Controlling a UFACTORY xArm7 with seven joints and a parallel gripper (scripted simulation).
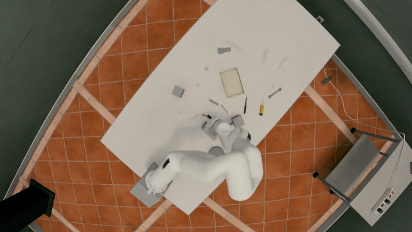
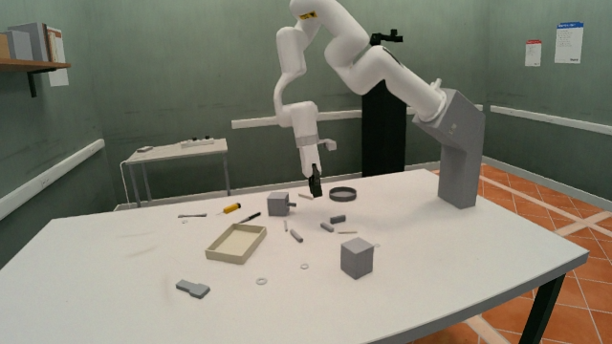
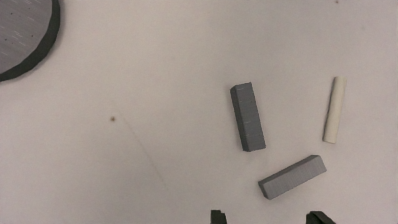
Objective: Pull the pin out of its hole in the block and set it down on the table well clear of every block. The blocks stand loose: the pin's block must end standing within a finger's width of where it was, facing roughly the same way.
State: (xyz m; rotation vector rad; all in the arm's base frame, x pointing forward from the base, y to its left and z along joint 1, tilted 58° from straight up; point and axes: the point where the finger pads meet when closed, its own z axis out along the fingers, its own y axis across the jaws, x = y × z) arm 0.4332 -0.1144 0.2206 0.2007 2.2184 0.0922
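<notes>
The short grey pin lies 4 cm ahead of my hand, 13 cm to the right of it and 9 cm below it. Round my hand: round dish: 22 cm behind, 13 cm to the right, 11 cm below; then cream tray: 29 cm ahead, 1 cm to the right, 11 cm below; then small pale peg: 9 cm behind, 21 cm to the right, 12 cm below.
</notes>
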